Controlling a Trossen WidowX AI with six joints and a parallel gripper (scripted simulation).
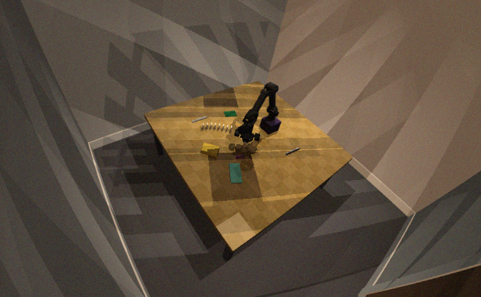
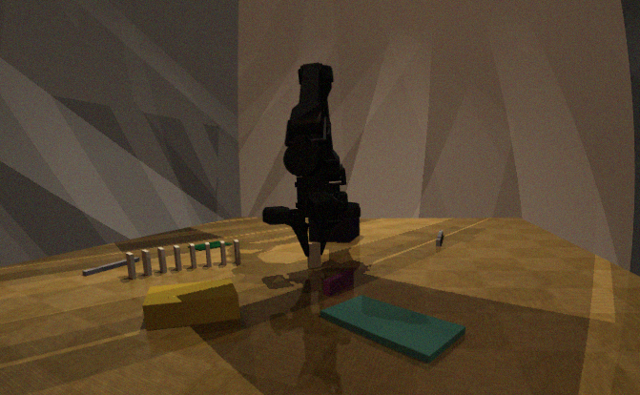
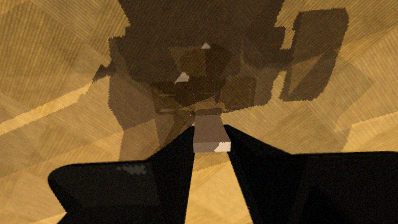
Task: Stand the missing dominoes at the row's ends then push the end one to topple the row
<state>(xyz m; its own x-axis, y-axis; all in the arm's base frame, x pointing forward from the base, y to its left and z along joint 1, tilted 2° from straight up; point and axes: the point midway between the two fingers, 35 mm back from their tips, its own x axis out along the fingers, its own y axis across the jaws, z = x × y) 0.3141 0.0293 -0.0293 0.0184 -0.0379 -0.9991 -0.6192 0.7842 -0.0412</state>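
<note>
Now: gripper tip 12 cm short of the purple block, 7 cm to the right of it and 1 cm above it. The rest, counted from my gripper tip: flat teal slab (24 cm ahead, 16 cm to the left, 2 cm below); then green flat piece (15 cm behind, 35 cm to the right, 2 cm below); then yellow block (26 cm ahead, 10 cm to the right, 1 cm below).
</note>
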